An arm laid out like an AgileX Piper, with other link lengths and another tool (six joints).
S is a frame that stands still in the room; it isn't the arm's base.
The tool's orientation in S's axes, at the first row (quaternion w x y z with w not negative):
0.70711 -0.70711 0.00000 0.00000
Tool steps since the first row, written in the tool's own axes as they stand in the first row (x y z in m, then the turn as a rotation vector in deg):
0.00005 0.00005 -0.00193 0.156 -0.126 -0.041
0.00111 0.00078 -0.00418 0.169 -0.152 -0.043
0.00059 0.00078 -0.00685 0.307 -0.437 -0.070
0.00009 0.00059 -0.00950 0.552 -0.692 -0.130
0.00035 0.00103 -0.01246 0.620 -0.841 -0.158
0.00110 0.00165 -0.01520 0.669 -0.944 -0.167
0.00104 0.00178 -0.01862 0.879 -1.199 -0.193
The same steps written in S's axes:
0.00005 -0.00193 -0.00005 0.156 -0.041 0.126
0.00111 -0.00418 -0.00078 0.169 -0.043 0.152
0.00059 -0.00685 -0.00078 0.307 -0.070 0.437
0.00009 -0.00950 -0.00059 0.552 -0.130 0.692
0.00035 -0.01246 -0.00103 0.620 -0.158 0.841
0.00110 -0.01520 -0.00165 0.669 -0.167 0.944
0.00104 -0.01862 -0.00178 0.879 -0.193 1.199

